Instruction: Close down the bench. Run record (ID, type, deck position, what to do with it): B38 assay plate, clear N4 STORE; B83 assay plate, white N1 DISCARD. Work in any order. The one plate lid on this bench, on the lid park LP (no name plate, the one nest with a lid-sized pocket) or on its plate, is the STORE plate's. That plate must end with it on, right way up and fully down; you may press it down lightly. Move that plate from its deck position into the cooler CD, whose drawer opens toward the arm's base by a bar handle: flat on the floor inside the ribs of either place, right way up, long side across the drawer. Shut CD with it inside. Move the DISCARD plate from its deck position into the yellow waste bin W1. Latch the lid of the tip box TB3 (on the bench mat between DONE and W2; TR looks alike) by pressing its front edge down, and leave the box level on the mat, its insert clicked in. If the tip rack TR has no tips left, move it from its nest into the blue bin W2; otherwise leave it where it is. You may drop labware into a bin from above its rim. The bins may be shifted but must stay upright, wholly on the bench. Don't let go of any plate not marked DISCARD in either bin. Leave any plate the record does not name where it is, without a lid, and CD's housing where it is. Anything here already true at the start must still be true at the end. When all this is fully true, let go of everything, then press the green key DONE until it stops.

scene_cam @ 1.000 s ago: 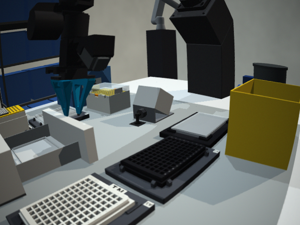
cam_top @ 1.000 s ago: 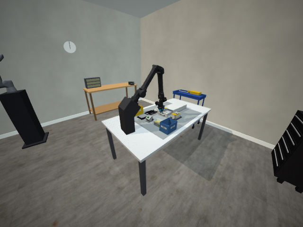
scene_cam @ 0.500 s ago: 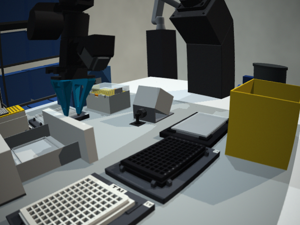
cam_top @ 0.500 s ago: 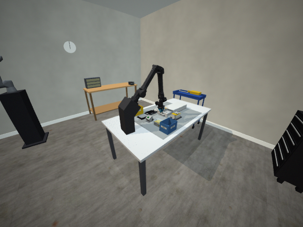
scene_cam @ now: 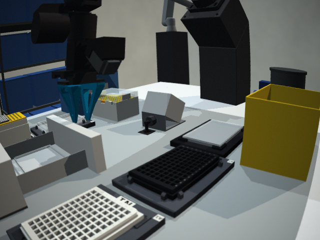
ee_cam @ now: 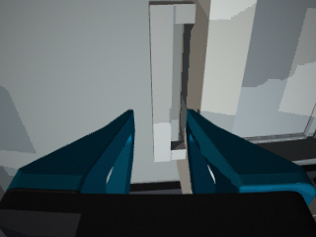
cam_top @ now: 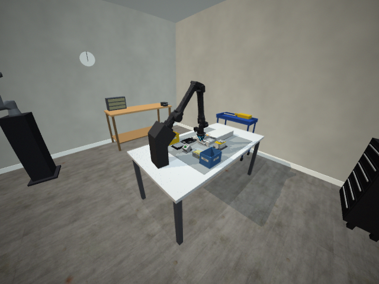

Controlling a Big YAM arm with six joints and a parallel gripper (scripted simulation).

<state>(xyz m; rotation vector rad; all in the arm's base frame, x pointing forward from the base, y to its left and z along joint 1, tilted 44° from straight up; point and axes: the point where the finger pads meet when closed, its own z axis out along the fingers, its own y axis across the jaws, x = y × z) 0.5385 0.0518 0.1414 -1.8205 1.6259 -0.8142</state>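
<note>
The clear plate lid is 230 mm behind my hand, 140 mm to the left of it and 60 mm below it. The rest, counted from my hand: black plate: 60 mm behind, 190 mm to the left, 60 mm below; then cooler drawer: 130 mm ahead, 10 mm to the left, 50 mm below; then clear plate: 10 mm behind, 190 mm to the right, 60 mm below.
</note>
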